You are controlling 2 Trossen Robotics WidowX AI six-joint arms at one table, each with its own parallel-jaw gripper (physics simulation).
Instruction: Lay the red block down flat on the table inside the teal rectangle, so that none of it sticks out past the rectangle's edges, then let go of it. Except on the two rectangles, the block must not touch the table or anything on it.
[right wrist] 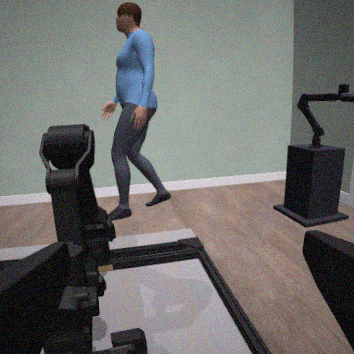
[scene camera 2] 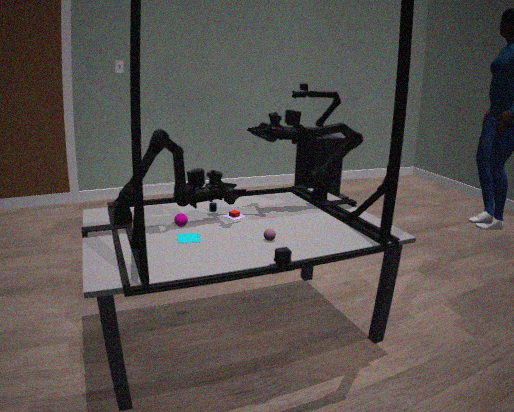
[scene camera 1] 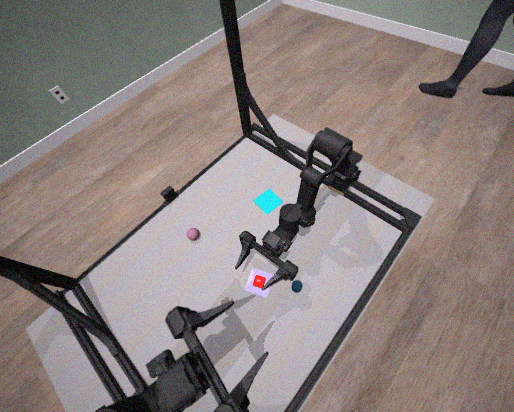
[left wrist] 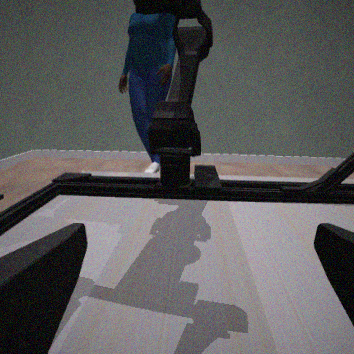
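Seen in the pictures: left gripper, fingertip midpoint: [scene camera 2: 241, 187] [scene camera 1: 248, 279] [left wrist: 202, 235]; right gripper, fingertip midpoint: [right wrist: 187, 248] [scene camera 2: 249, 130] [scene camera 1: 249, 325]; left arm's base at its link origin: [right wrist: 99, 259] [scene camera 2: 123, 223] [scene camera 1: 340, 183]; right arm's base at its link origin: [scene camera 2: 319, 200] [left wrist: 174, 183].
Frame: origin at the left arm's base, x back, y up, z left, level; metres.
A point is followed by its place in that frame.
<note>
The red block [scene camera 1: 259, 281] @(x -0.463, y 0.000, z -0.028 m) [scene camera 2: 234, 214] @(x -0.455, y -0.005, z -0.047 m) lies on the pale lavender rectangle [scene camera 1: 262, 293] @(x -0.484, y -0.018, z -0.002 m). The teal rectangle [scene camera 1: 268, 201] @(x -0.209, y -0.018, z -0.181 m) [scene camera 2: 188, 238] @(x -0.208, y -0.018, z -0.188 m) lies bare, away from the block. My left gripper [scene camera 1: 250, 278] @(x -0.488, y 0.104, z -0.036 m) [scene camera 2: 239, 193] @(x -0.488, y 0.104, z -0.036 m) [left wrist: 202, 235] @(x -0.488, y 0.104, z -0.036 m) is open and empty, above the table and higher than the block; in scene camera 1 one fingertip shows at the block's edge. My right gripper [scene camera 1: 249, 328] @(x -0.565, y 0.325, z 0.060 m) [scene camera 2: 251, 130] @(x -0.565, y 0.325, z 0.060 m) [right wrist: 187, 248] @(x -0.565, y 0.325, z 0.060 m) is open and empty, high above the table. Neither the block nor the teal rectangle shows in the wrist views.
A dark blue cylinder [scene camera 1: 297, 286] @(x -0.408, y 0.012, z 0.073 m) [scene camera 2: 213, 207] @(x -0.402, y 0.000, z 0.056 m) stands near the lavender rectangle. A magenta ball [scene camera 2: 181, 219] @(x -0.216, y 0.017, z -0.079 m) lies near the teal rectangle. A dusky pink ball [scene camera 1: 193, 234] @(x -0.476, y 0.020, z -0.299 m) [scene camera 2: 269, 234] @(x -0.464, y 0.011, z -0.327 m) lies farther off. A black frame with uprights surrounds the table, with a small black box [scene camera 1: 169, 194] @(x -0.416, y 0.024, z -0.489 m) [scene camera 2: 283, 256] @(x -0.409, y 0.016, z -0.514 m) at one edge.
</note>
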